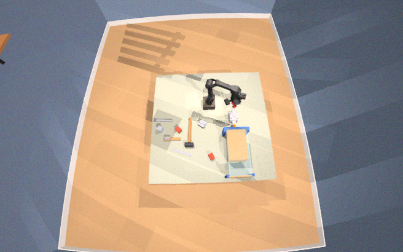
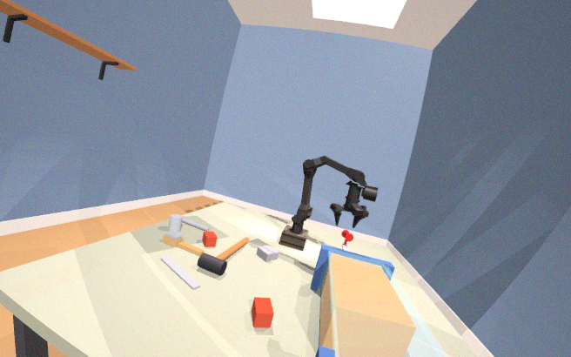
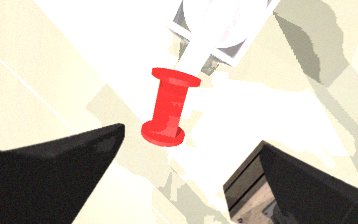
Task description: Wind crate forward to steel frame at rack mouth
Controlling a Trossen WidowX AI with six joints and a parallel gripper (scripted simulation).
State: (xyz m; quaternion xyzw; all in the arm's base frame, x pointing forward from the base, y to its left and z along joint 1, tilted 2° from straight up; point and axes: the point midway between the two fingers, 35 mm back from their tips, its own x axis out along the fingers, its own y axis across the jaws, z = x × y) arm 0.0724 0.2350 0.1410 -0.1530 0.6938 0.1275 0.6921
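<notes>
My gripper tip is now 2 cm to the right of the red knob and 5 cm above it. From my gripper tip the other things lie so: blue steel frame (26 cm ahead, 3 cm to the left, 8 cm below); then white hand winch (9 cm ahead, 2 cm to the left, 16 cm below); then crank arm (4 cm ahead, 2 cm to the left, 8 cm below).
</notes>
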